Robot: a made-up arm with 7 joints.
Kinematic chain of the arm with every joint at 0, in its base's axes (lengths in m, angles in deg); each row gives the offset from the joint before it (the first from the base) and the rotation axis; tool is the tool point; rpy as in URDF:
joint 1: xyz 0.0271 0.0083 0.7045 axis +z
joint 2: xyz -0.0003 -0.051 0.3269 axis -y
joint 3: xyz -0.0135 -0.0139 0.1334 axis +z
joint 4: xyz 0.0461 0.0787 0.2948 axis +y
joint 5: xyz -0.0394 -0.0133 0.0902 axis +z
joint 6: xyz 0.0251 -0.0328 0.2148 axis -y
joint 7: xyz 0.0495 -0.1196 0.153 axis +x
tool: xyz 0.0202 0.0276 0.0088 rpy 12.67 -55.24 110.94
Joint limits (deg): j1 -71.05..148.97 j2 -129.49..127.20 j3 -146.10..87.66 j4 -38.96..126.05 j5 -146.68..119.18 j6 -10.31..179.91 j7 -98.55..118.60
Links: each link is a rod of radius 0.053 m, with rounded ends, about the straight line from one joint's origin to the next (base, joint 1, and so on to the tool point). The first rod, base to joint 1, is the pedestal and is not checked.
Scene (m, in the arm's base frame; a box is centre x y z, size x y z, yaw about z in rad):
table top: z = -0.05
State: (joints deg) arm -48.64 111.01 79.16 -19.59 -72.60 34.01 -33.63
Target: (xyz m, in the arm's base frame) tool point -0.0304 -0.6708 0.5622
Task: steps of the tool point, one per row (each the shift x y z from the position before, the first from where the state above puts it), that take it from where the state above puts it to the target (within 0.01 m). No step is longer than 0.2 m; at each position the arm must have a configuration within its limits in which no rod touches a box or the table.
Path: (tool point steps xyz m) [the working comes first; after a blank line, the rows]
Joints at the target: 104.24 127.20 87.66 18.25 19.50 -10.31 -55.20
Straight joint move there: clear.

1: -0.0637 -0.1449 0.0071
2: -0.0307 -0.1512 0.0043
3: 0.0019 -0.1502 0.0009
4: 0.0323 -0.1427 -0.0027
5: 0.0598 -0.1293 -0.0064
6: 0.0830 -0.1110 -0.0101
7: 0.1013 -0.0888 -0.0133
8: 0.1141 -0.0640 -0.0160
9: 0.1211 -0.0377 -0.0185
10: 0.1220 -0.0115 -0.0200
11: 0.1174 0.0134 -0.0209

